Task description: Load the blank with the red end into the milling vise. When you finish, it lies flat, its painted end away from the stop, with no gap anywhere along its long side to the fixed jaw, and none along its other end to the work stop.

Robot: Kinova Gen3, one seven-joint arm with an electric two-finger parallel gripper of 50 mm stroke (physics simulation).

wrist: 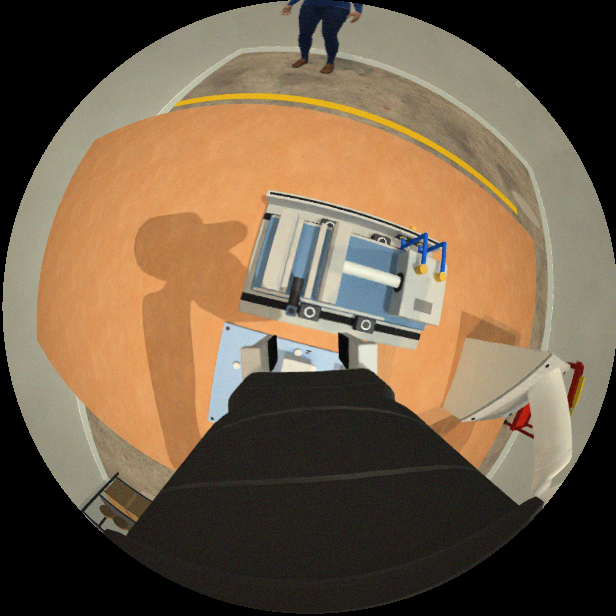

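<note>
The milling vise (pixel 344 275) stands on the orange table in mid-view: a grey body with a blue bed, pale jaws on its left half, a white screw (pixel 370 272) and blue handles with yellow knobs (pixel 425 252) on its right. A short black post (pixel 295 290) stands at its near rail. My gripper (pixel 307 353) hangs below the vise over a light blue plate (pixel 229 373), its fingers spread wide, so it is open. A pale block (pixel 298 363) lies on the plate between the fingers, apart from both. I see no red end on it; my wrist hides its near part.
A grey-white housing with red parts (pixel 517 385) stands at the right table edge. A person (pixel 321 34) stands beyond the yellow floor line (pixel 367 117). A small cart (pixel 114 499) is at lower left. The arm's shadow (pixel 183 247) falls left of the vise.
</note>
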